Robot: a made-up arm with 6 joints.
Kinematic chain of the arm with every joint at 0, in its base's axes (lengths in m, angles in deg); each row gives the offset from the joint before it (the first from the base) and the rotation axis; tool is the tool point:
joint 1: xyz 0 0 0.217 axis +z
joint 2: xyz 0 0.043 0 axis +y
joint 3: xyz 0 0 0.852 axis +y
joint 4: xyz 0 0 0.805 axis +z
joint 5: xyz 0 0 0 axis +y
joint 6: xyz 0 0 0.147 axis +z
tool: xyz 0 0 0
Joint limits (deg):
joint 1: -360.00..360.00
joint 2: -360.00..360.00
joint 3: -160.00..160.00
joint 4: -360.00..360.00
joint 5: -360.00..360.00
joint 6: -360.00..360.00
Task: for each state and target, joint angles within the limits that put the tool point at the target. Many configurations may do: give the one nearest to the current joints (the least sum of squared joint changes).
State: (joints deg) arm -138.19 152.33 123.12 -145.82 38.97 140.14
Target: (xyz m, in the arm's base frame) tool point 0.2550 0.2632 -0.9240
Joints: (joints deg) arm -135.54 147.87 99.97 -146.63 40.26 140.14
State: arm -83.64 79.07 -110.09 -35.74 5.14 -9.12
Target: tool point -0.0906 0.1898 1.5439
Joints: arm -59.24 35.52 -85.37 -38.43 15.09 -9.12
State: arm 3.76 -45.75 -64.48 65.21 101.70 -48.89
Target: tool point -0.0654 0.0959 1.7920
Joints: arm 12.29 11.45 -36.76 27.51 107.88 -48.89
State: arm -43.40 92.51 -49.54 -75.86 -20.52 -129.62
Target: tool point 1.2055 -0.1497 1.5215
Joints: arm -10.57 51.83 -16.51 -77.15 -12.48 -129.62
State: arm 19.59 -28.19 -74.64 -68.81 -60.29 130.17
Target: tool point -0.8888 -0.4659 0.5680
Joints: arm 36.99 -17.33 -100.94 -64.02 -64.82 130.17
